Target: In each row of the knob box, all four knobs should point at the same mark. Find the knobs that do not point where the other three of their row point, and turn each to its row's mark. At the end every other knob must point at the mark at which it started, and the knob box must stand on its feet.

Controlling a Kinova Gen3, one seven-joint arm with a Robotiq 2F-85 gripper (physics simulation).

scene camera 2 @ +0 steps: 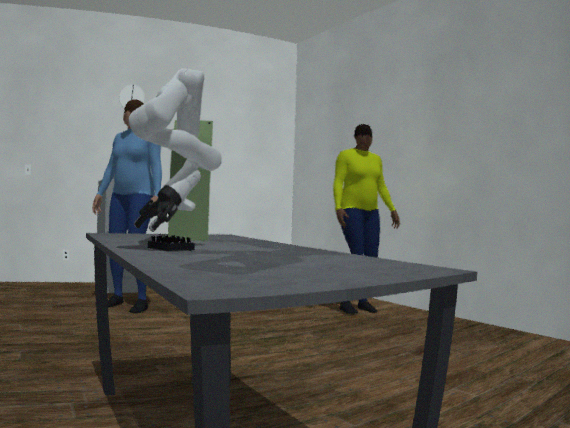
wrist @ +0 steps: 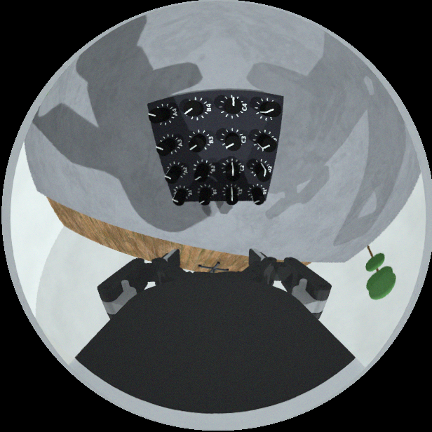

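Note:
The black knob box stands flat on the table, its lettered rows running up the wrist view. The A knobs point left, slightly down; the B knobs point lower left. Knob C4 points up; C2 and C1 show upright lines. Knob C3 points lower left. The D4, D3 and D1 lines look lower left; D2 has a steeper line. My gripper is open and empty, above and apart from the box.
The grey table carries the box near its far left end; arm shadows cross it. A green panel stands behind the arm. A person in blue stands behind the table's far left; one in yellow stands beyond its right side.

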